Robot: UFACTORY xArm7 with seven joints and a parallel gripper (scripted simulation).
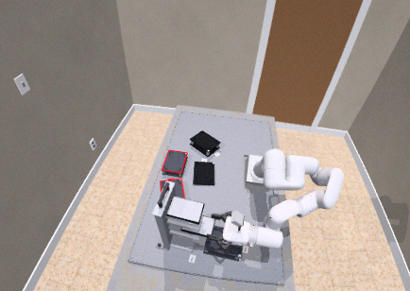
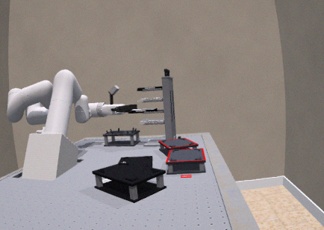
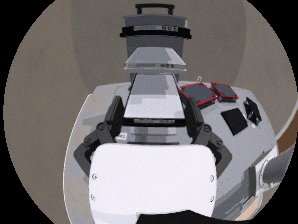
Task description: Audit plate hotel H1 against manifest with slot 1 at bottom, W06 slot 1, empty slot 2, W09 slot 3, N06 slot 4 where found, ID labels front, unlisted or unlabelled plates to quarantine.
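Right now the grey plate is 5 cm ahead of my hand, 2 cm below it and 1 cm to the right of it. Round my hand: plate hotel H1: 18 cm ahead, 5 cm to the right, 2 cm below; pale plate: 10 cm ahead, 4 cm above, 3 cm to the right.
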